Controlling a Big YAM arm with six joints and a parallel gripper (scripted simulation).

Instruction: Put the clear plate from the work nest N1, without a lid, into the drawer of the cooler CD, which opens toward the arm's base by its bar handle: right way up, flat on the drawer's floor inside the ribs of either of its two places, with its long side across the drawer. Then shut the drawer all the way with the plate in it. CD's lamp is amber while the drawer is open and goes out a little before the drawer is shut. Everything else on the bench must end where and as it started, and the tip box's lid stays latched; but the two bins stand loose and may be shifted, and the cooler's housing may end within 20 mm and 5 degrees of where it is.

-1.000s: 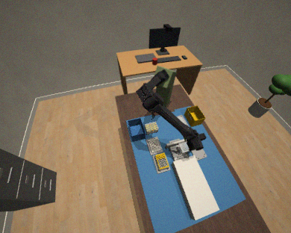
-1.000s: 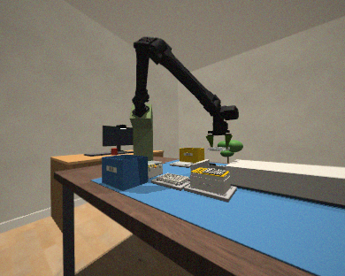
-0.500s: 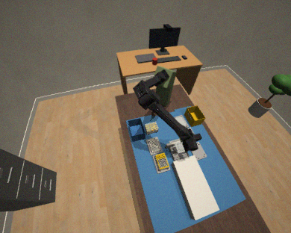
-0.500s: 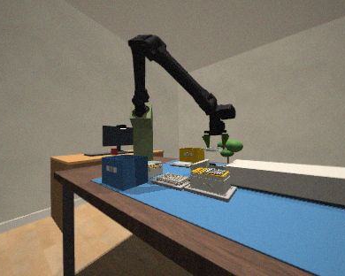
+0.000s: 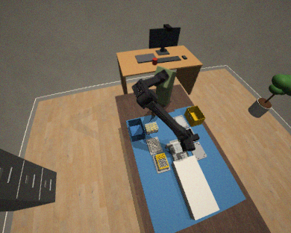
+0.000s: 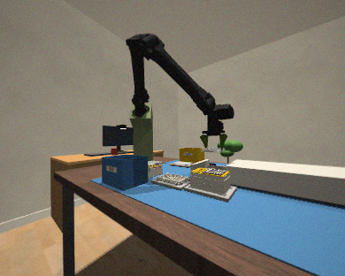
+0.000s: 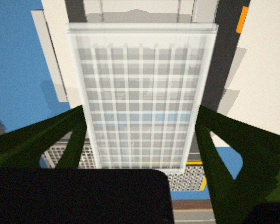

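Right now the clear plate is 1 cm below my hand. The rest, counted from my hand: yellow-topped tip box (19 cm to the right, 9 cm below, 3 cm behind); cooler drawer (12 cm below, 3 cm ahead, 1 cm to the right); grey work nest (16 cm to the left, 14 cm below, 11 cm ahead).
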